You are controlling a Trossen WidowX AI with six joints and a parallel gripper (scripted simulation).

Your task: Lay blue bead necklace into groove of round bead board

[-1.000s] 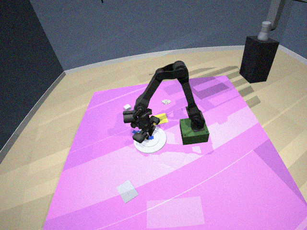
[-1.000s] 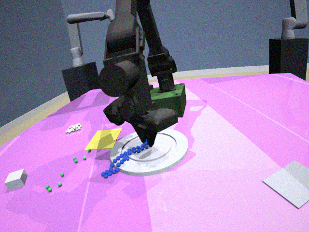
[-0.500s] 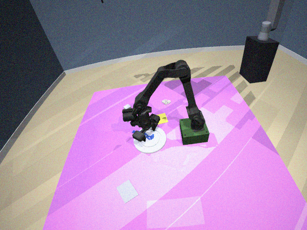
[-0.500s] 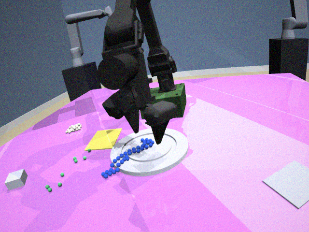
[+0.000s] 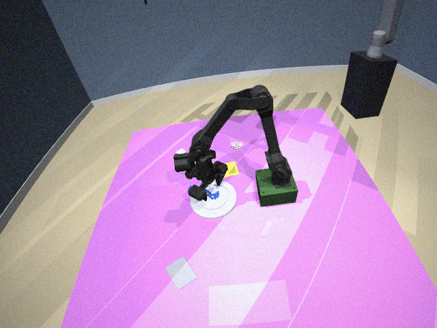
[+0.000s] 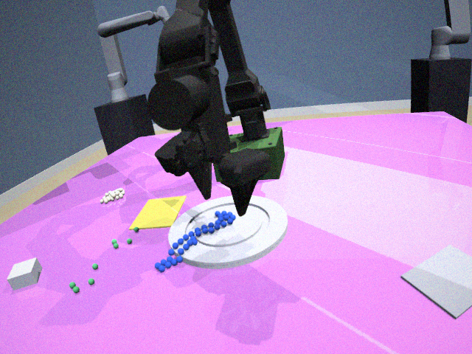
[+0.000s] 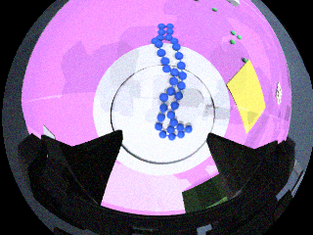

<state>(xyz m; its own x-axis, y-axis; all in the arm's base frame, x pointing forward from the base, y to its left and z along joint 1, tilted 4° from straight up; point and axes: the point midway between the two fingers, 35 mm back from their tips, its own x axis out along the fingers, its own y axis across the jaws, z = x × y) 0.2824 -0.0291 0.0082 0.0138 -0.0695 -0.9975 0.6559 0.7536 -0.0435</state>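
My gripper tip is 3 cm above the round white bead board. From my gripper tip the other things lie so: yellow sheet 7 cm behind, 16 cm to the right, 4 cm below; grey tile 14 cm ahead, 30 cm to the left, 4 cm below; cube 15 cm ahead, 33 cm to the right, 3 cm below.
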